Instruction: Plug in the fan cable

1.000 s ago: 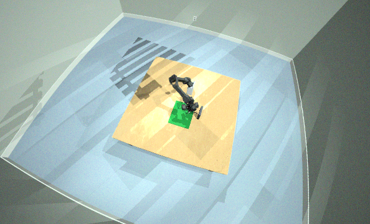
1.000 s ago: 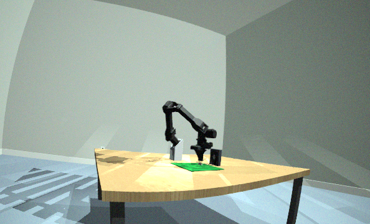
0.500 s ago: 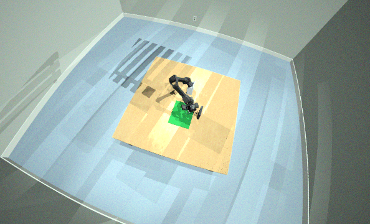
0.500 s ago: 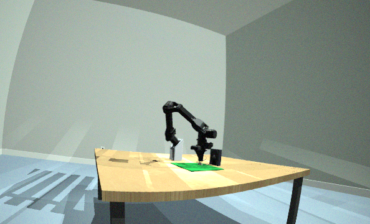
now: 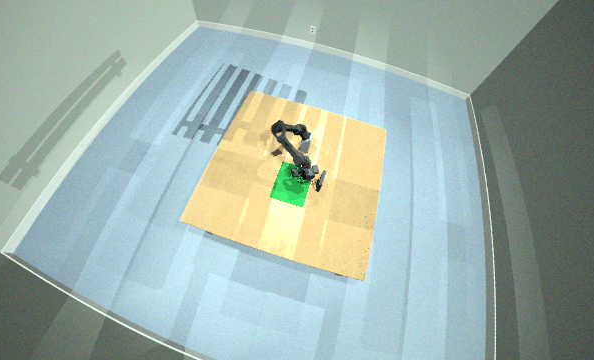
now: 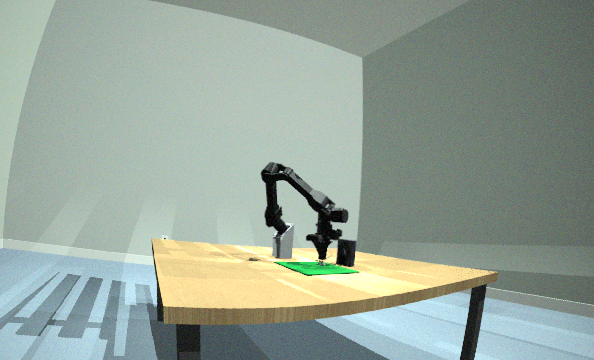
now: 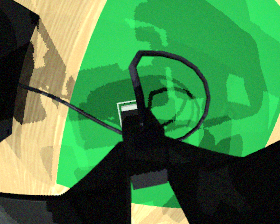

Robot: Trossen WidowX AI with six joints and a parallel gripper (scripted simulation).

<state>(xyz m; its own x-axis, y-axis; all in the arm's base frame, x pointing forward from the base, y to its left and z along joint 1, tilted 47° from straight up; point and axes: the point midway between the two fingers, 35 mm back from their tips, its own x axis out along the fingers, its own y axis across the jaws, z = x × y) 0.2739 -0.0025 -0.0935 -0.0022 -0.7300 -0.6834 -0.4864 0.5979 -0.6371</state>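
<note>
Right now my gripper tip is 10 mm below the fan cable plug. From my gripper tip the other things lie so: green board (60 mm to the right, 60 mm ahead, 50 mm below); then black fan (120 mm to the left, 20 mm above).
</note>
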